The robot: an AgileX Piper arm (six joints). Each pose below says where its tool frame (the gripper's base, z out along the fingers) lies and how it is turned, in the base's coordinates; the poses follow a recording.
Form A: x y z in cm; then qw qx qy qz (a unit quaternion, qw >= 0).
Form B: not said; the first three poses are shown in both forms.
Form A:
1: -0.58 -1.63 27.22 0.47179 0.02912 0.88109 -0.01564
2: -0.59 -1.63 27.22 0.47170 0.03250 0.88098 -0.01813
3: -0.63 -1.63 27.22 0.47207 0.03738 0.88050 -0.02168
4: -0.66 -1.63 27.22 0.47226 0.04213 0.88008 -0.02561
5: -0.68 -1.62 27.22 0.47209 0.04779 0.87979 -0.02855
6: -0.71 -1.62 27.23 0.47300 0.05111 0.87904 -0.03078
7: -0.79 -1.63 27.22 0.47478 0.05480 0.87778 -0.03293
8: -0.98 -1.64 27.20 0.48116 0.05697 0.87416 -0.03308
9: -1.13 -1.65 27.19 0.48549 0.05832 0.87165 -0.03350
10: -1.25 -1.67 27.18 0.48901 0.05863 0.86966 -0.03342
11: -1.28 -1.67 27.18 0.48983 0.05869 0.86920 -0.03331
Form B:
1: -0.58 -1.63 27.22 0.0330 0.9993 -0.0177 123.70
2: -0.59 -1.63 27.22 0.0369 0.9991 -0.0206 123.71
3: -0.63 -1.63 27.22 0.0424 0.9988 -0.0246 123.66
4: -0.66 -1.63 27.22 0.0478 0.9984 -0.0291 123.64
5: -0.68 -1.62 27.22 0.0542 0.9980 -0.0324 123.66
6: -0.71 -1.62 27.23 0.0580 0.9977 -0.0349 123.54
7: -0.79 -1.63 27.22 0.0623 0.9974 -0.0374 123.31
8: -0.98 -1.64 27.20 0.0650 0.9972 -0.0377 122.48
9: -1.13 -1.65 27.19 0.0667 0.9970 -0.0383 121.91
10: -1.25 -1.67 27.18 0.0672 0.9970 -0.0383 121.45
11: -1.28 -1.67 27.18 0.0673 0.9970 -0.0382 121.34
